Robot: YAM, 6 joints.
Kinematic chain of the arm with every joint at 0, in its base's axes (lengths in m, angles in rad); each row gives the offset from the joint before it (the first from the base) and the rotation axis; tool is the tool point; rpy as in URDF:
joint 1: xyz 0 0 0.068 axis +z
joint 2: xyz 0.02 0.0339 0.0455 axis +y
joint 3: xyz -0.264 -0.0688 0 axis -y
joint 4: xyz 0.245 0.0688 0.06 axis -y
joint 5: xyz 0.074 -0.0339 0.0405 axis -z
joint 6: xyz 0.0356 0 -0.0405 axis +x
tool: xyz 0 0 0 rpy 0 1.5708 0
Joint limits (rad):
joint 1: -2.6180..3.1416
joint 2: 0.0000..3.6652
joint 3: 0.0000..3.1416
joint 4: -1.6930..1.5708
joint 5: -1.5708..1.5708
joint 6: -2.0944..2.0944
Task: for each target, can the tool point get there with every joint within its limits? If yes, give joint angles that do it. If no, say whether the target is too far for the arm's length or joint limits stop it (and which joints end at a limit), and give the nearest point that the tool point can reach.
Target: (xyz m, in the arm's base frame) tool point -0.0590 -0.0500 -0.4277
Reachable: no: joint limits stop it (at a limit: joint 2) | nearest point -0.0831 -0.0704 -0.3523 | short by 0.082 m
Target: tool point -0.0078 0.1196 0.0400
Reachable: yes | joints 1.8450 1.9214 0.3821 -0.6936 0.7750 0.9647
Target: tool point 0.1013 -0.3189 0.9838
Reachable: no: too far | nearest point 0.0705 -0.2218 0.7021 | short by 0.300 m
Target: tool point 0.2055 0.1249 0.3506
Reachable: yes | joints 0.4887 1.1750 0.6298 1.2506 -0.3981 1.1157
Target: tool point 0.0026 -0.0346 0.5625
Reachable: yes | joints -0.3445 0.7988 1.2983 1.1606 1.0993 -0.7252
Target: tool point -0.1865 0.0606 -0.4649
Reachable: no: joint limits stop it (at a limit: joint 2) | nearest point -0.1962 0.0638 -0.3779 | short by 0.088 m
